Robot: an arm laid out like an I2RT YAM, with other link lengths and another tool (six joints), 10 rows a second.
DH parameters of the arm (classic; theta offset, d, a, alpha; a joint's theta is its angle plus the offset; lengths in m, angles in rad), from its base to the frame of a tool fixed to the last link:
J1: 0 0.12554 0.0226 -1.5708
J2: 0 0 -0.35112 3.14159
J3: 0.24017 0 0.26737 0
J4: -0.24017 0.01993 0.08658 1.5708
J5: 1.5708 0.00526 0 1.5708
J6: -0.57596 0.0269 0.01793 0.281
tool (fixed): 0 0.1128 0 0
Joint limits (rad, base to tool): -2.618..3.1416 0..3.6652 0..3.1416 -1.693..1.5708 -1.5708..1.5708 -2.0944..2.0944
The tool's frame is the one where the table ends.
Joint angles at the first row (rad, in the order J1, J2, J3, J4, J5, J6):
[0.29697 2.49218 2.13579 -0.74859 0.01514 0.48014]
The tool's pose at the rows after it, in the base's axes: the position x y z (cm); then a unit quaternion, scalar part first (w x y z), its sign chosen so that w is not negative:
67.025, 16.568, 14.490, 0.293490, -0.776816, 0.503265, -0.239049
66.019, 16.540, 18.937, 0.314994, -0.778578, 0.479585, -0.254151
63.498, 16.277, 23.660, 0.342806, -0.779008, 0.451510, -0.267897
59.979, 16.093, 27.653, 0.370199, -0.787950, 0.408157, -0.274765
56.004, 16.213, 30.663, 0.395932, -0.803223, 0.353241, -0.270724
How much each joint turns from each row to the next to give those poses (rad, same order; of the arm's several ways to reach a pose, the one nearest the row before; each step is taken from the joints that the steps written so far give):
[-0.00098 -0.04298 -0.01454 0.00309 0.00710 -0.02304]
[-0.00011 -0.09059 -0.04204 0.00952 -0.01032 -0.04039]
[0.00017 -0.13987 -0.12116 0.04855 -0.02396 -0.04344]
[0.00010 -0.14938 -0.14146 0.04946 -0.04327 -0.07460]
[0.00087 -0.13614 -0.12455 0.02558 -0.06546 -0.09604]

